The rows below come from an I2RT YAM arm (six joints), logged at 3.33 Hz.
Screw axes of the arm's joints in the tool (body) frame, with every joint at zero. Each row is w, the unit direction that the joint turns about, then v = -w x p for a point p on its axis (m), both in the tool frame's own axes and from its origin. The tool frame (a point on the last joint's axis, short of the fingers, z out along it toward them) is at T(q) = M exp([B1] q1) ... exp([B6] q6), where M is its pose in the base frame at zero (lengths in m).
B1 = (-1, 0, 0, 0.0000, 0.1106, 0.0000)
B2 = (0, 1, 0, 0.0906, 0.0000, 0.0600)
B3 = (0, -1, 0, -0.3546, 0.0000, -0.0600)
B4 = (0, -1, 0, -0.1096, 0.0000, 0.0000)
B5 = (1, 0, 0, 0.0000, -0.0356, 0.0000)
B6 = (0, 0, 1, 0.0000, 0.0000, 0.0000)
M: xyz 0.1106 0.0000 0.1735 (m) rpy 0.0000 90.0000 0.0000 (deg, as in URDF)
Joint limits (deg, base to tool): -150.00..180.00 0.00..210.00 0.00..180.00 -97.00..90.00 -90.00..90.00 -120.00..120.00
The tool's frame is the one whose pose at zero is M.
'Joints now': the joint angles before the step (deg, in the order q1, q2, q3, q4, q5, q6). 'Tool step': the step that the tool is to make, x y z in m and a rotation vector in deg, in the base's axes. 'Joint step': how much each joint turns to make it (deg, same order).
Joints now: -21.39 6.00 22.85 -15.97 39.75 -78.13
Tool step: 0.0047 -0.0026 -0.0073 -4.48 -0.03 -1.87
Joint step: 0.06 -0.89 -4.15 8.58 1.67 -5.63
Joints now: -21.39 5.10 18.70 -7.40 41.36 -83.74
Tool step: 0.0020 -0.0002 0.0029 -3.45 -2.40 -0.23
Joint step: 0.48 0.00 -1.74 7.38 0.33 -3.25
